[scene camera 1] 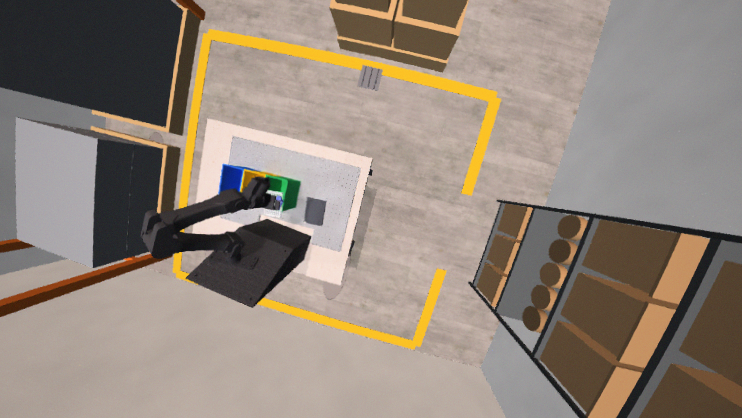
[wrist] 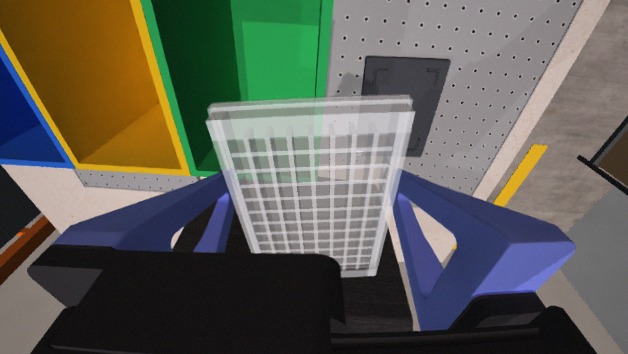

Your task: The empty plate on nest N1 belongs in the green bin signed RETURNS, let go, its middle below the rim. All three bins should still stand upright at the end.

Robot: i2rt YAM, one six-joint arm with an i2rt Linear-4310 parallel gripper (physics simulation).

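Frame: origin at the arm's base, x ahead, y left, z up, level; metres.
Seen in the pictures: gripper, fingertip midpoint: [scene camera 1: 274,200] [wrist: 313,177]; arm's base at its link origin: [scene camera 1: 234,259].
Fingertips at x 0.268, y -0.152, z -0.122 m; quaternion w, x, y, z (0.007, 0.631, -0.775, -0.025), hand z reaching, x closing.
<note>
Offsets run from my fingertips to a thing's middle. "pt": to the spot under its first point. Level surfaces: height alone.
My gripper [scene camera 1: 277,201] [wrist: 313,177] is shut on the clear gridded plate {dx -0.019, dy +0.003, dz +0.007 m} [wrist: 315,200], one blue finger on each long side. The plate is off the dark grey nest pad {pt dx -0.093, dy -0.117, dz -0.255 m} [scene camera 1: 315,211] [wrist: 432,87]. The green bin {dx +0.028, dy +0.053, dz -0.177 m} [scene camera 1: 291,194] [wrist: 282,60] stands upright. In the wrist view the plate overlaps the near right corner of this bin, and green shows through it. In the scene view the gripper is at the bin's near end, and the small plate is partly hidden by the arm. The plate's height against the rim is hard to tell. The RETURNS sign cannot be read.
The yellow bin {dx +0.062, dy +0.179, dz -0.177 m} [scene camera 1: 248,178] [wrist: 100,85] stands upright directly left of the green one, and the blue bin {dx +0.096, dy +0.304, dz -0.177 m} [scene camera 1: 230,177] [wrist: 20,112] is upright beyond it. The bins stand on a perforated grey board {dz -0.267 m} [scene camera 1: 337,181] [wrist: 480,75]. The black arm base [scene camera 1: 259,249] is at the near side.
</note>
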